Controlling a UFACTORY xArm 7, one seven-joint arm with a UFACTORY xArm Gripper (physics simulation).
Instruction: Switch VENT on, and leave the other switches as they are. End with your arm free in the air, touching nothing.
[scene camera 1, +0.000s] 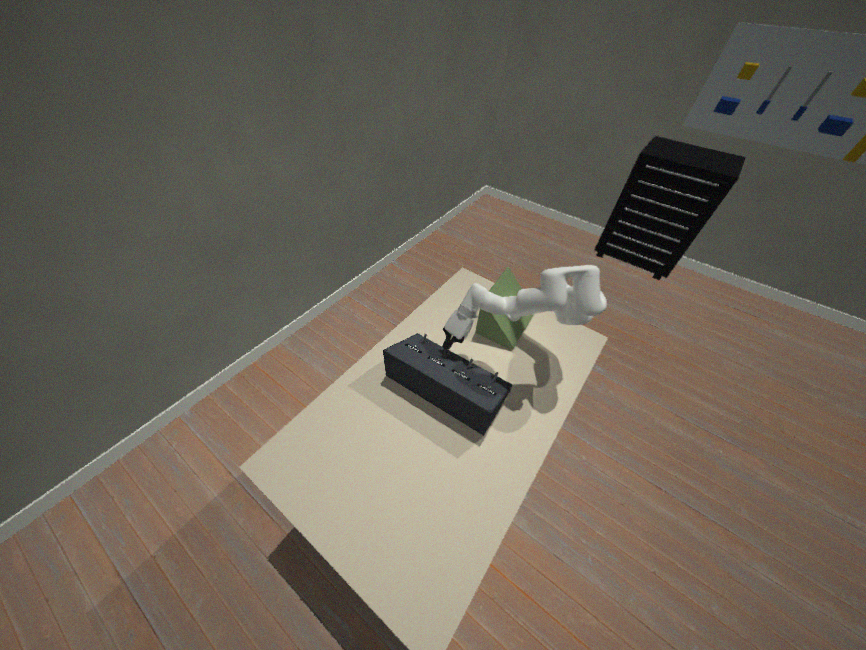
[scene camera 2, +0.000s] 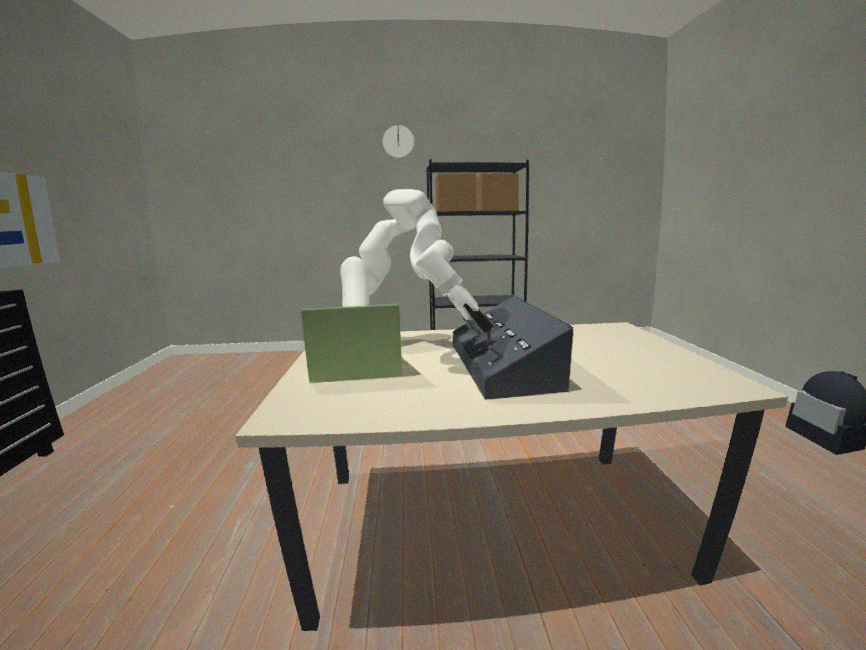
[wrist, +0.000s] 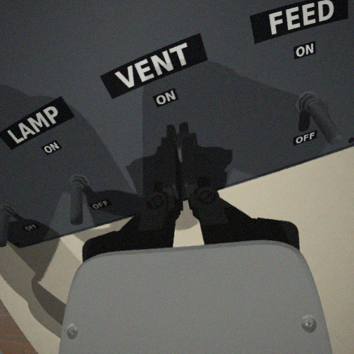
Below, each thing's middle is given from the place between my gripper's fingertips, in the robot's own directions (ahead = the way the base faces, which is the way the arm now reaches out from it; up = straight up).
The dark switch box (scene camera 2: 536, 347) is 80 mm ahead of my hand, 60 mm to the left of it and 60 mm below it.
